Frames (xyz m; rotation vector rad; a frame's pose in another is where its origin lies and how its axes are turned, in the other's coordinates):
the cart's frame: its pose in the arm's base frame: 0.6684 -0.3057 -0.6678 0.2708 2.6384 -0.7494
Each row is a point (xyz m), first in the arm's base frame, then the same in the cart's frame.
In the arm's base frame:
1: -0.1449 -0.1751 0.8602
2: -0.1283 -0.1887 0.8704
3: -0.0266 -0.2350 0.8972
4: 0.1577 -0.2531 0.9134
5: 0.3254 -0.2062 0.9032
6: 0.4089 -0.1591 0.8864
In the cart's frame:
1: 0.1201 -0.8308 -1.5194
2: 0.0998 -0.8422 -1.5150
3: -0.0072 -0.8647 -1.4797
4: -0.1827 -0.8352 -1.4258
5: -0.3270 -0.7435 -1.3913
6: -0.3922 -0.6726 -1.3777

